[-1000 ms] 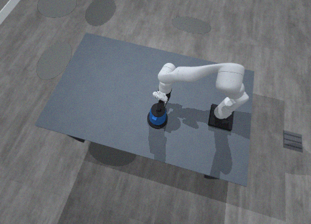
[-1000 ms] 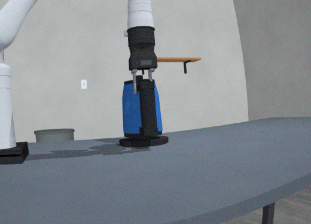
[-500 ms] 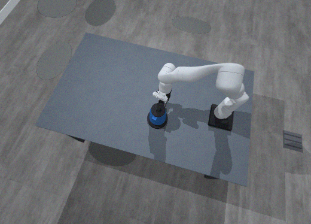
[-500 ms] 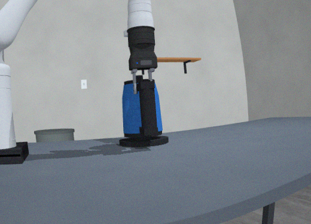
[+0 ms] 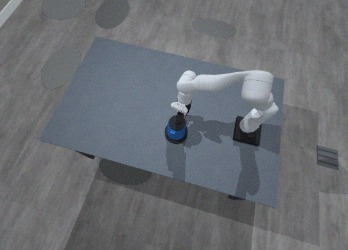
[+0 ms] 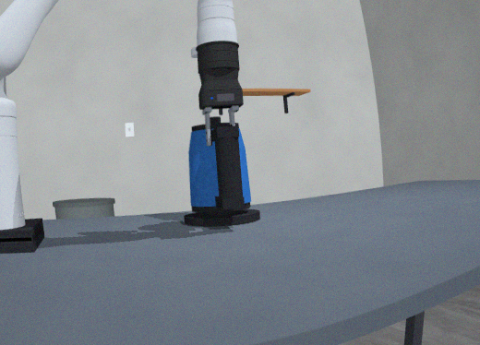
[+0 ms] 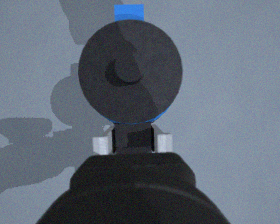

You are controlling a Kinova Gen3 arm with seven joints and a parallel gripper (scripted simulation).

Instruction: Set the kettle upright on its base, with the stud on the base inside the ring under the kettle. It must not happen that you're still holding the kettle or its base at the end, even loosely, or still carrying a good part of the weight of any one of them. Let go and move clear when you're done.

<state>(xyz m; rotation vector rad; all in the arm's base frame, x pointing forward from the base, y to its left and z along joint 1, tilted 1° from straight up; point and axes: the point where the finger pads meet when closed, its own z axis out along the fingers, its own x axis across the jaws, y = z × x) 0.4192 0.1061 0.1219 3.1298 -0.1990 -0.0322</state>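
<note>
My hand is 50 mm above the blue kettle and 30 mm to the right of it. The rest, counted from my hand: round black base 150 mm below, 60 mm to the left, 10 mm ahead.
</note>
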